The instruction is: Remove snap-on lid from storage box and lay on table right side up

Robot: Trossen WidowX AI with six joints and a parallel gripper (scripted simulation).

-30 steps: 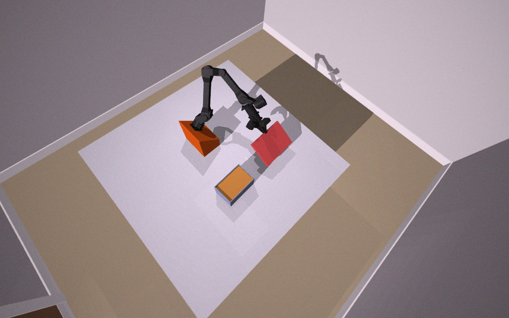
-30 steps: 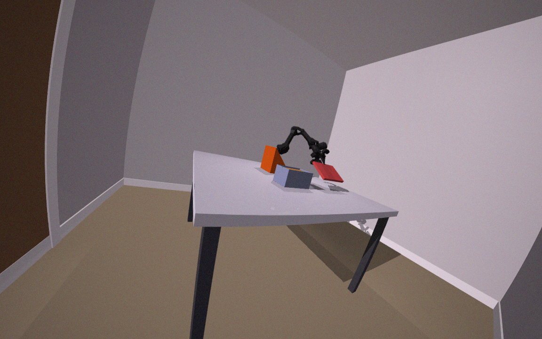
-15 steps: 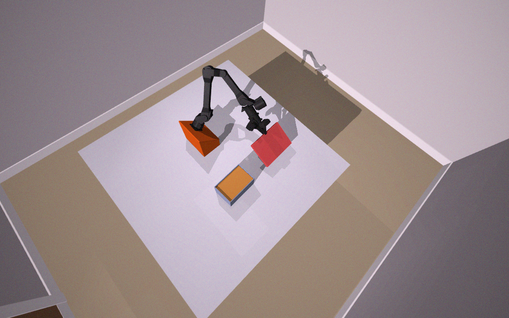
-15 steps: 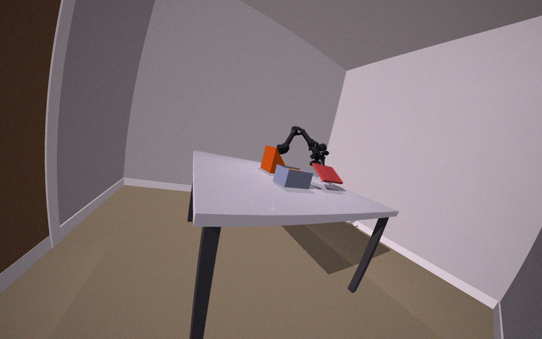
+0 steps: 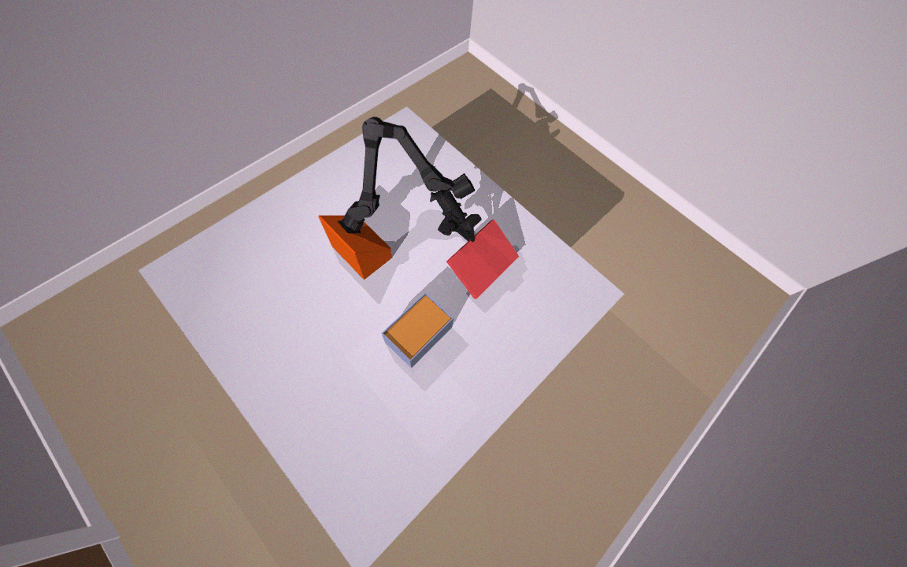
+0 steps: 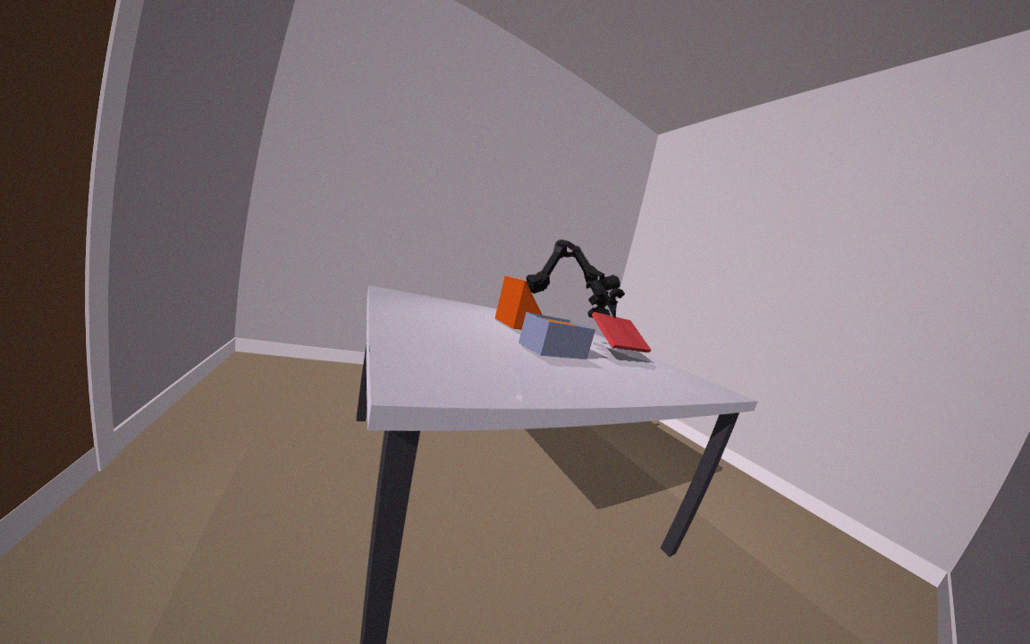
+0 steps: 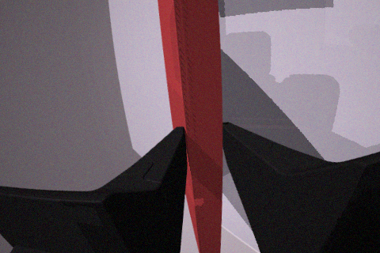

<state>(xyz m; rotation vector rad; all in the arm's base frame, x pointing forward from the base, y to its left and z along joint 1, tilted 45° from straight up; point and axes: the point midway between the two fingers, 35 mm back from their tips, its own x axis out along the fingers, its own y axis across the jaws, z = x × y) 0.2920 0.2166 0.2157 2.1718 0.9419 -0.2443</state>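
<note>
Right now the red lid is 7 cm ahead of my gripper tip, 1 cm to the left of it and 4 cm below it. From my gripper tip the other things lie so: grey-blue storage box 11 cm ahead, 34 cm to the right, 9 cm below.
</note>
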